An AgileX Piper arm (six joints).
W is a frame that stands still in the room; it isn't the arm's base.
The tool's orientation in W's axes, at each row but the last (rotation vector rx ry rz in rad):
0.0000, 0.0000, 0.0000
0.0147, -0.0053, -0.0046
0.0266, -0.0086, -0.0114
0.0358, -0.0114, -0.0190
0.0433, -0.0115, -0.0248
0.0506, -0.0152, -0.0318
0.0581, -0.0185, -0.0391
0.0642, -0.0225, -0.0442
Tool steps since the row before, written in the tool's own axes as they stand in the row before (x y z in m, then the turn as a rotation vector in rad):
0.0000, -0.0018, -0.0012, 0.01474, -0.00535, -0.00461
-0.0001, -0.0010, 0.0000, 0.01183, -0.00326, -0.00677
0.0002, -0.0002, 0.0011, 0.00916, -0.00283, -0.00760
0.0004, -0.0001, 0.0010, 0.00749, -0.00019, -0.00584
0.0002, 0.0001, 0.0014, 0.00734, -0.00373, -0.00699
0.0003, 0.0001, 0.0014, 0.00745, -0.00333, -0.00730
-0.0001, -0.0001, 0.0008, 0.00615, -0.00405, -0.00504
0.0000, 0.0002, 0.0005, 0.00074, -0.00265, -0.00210
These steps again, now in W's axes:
0.0000, -0.0018, -0.0012, 0.01474, -0.00535, -0.00461
-0.0001, -0.0010, 0.0000, 0.01185, -0.00322, -0.00675
0.0002, -0.0002, 0.0011, 0.00919, -0.00273, -0.00760
0.0004, -0.0001, 0.0010, 0.00755, -0.00013, -0.00576
0.0002, 0.0000, 0.0014, 0.00733, -0.00361, -0.00706
0.0003, 0.0000, 0.0014, 0.00746, -0.00320, -0.00735
-0.0001, -0.0001, 0.0008, 0.00609, -0.00399, -0.00516
0.0000, 0.0002, 0.0005, 0.00067, -0.00254, -0.00225

